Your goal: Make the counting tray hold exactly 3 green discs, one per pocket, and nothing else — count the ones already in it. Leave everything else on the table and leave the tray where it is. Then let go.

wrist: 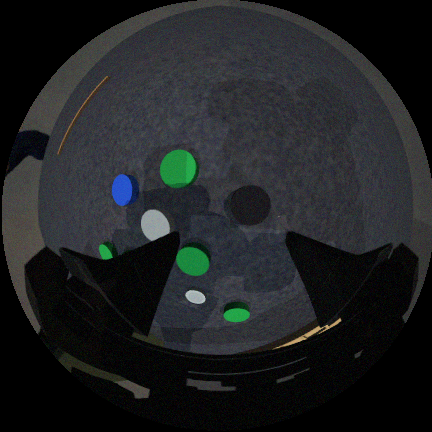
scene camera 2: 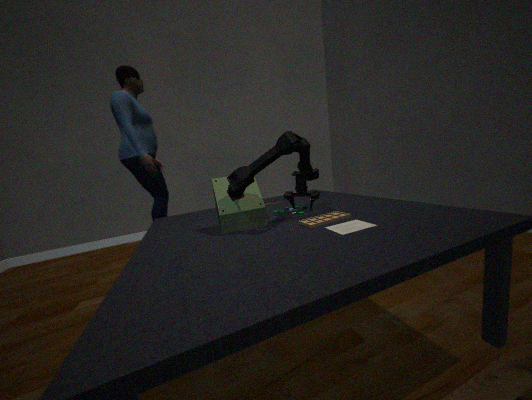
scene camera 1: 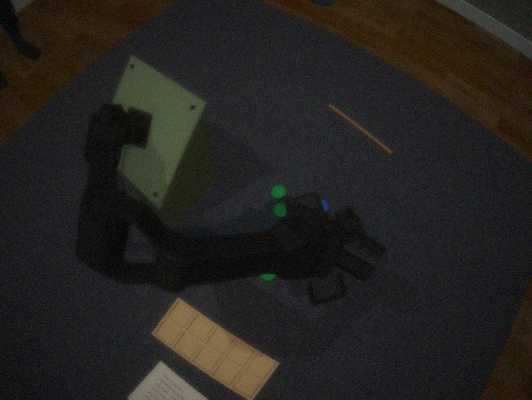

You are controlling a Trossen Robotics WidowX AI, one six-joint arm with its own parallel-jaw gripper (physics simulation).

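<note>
The tan counting tray (scene camera 1: 215,348) (scene camera 2: 325,219) (wrist: 307,334) has two rows of pockets; no disc shows in them in scene camera 1. Green discs lie loose on the table: one (wrist: 178,168) ahead, one (wrist: 192,261) beside the left finger in the wrist view, one (scene camera 1: 268,276) (wrist: 236,315) nearer the tray, and one (wrist: 105,251) partly behind the left finger. Two green discs (scene camera 1: 278,191) (scene camera 1: 280,210) show left of the wrist in scene camera 1. My gripper (scene camera 2: 302,207) (wrist: 234,237) is open and empty, pointing down low over the table. The arm hides some discs in scene camera 1.
A blue disc (scene camera 1: 325,205) (wrist: 122,190), white discs (wrist: 155,225) (wrist: 195,297) and a black disc (wrist: 250,205) lie around the gripper. A green slanted block (scene camera 1: 185,112) (scene camera 2: 240,220) stands by the arm's base. A paper (scene camera 1: 167,385) (scene camera 2: 351,227) lies beside the tray; a thin orange stick (scene camera 1: 360,128) (wrist: 77,110) lies farther off.
</note>
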